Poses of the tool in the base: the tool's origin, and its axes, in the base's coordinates. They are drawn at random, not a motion.
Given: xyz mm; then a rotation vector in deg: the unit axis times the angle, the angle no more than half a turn.
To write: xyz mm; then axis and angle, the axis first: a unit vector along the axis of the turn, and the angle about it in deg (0 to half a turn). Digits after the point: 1 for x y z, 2 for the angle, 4 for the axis.
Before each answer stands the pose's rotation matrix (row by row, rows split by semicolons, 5 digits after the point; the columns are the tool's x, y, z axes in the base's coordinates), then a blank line. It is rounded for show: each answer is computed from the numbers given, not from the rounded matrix.
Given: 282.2 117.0 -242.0 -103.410 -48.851 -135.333
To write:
-0.31798 0.35911 0.87746; 0.28413 -0.84686 0.44955; 0.90452 0.39226 0.16725

282.2 117.0 -242.0 -0.5836 -0.2757 -0.7638 177.19
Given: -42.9 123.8 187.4 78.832 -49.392 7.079
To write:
0.69752 -0.54881 -0.46074; -0.39730 0.23889 -0.88605; 0.59633 0.80109 -0.05141

-42.9 123.8 187.4 0.8450 -0.5294 0.0759 93.30
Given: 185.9 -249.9 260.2 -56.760 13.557 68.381
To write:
0.39974 -0.85571 -0.32860; 0.66561 0.02450 0.74589; -0.63021 -0.51688 0.57936

185.9 -249.9 260.2 -0.6314 0.1508 0.7607 89.90
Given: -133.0 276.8 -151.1 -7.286 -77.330 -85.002
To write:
-0.41920 0.72881 -0.54139; -0.60771 0.21777 0.76372; 0.67451 0.64916 0.35162

-133.0 276.8 -151.1 -0.0633 -0.6716 -0.7382 115.14
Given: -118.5 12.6 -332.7 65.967 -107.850 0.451
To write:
-0.15986 -0.71229 -0.68344; -0.70655 0.56606 -0.42469; 0.68937 0.41499 -0.59376

-118.5 12.6 -332.7 0.5218 -0.8531 0.0036 126.43
